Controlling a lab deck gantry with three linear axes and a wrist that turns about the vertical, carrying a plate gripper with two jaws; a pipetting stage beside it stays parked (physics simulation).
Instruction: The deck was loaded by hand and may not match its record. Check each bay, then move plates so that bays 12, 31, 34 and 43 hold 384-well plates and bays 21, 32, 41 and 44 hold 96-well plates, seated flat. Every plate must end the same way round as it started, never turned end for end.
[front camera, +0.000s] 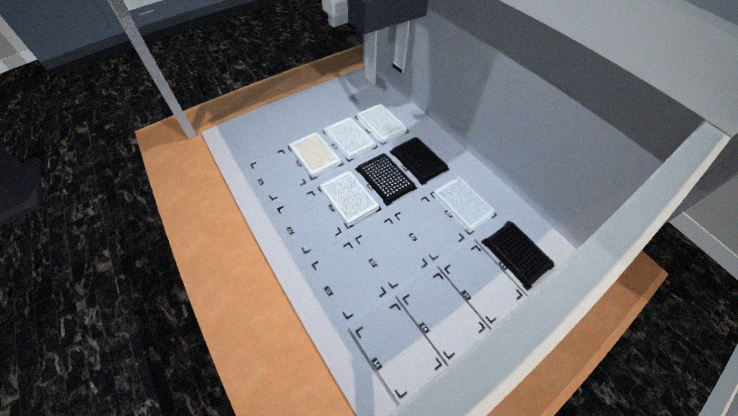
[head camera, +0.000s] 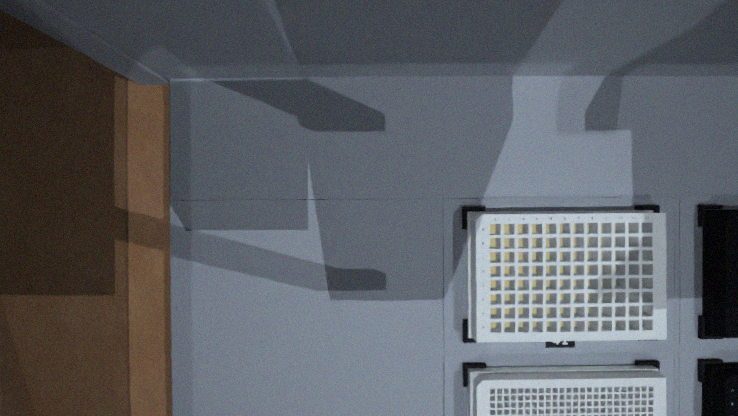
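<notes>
My gripper (front camera: 384, 74) is visible. A tall grey wall (head camera: 175, 46) is visible too; the front camera also shows the wall (front camera: 573, 134).
</notes>
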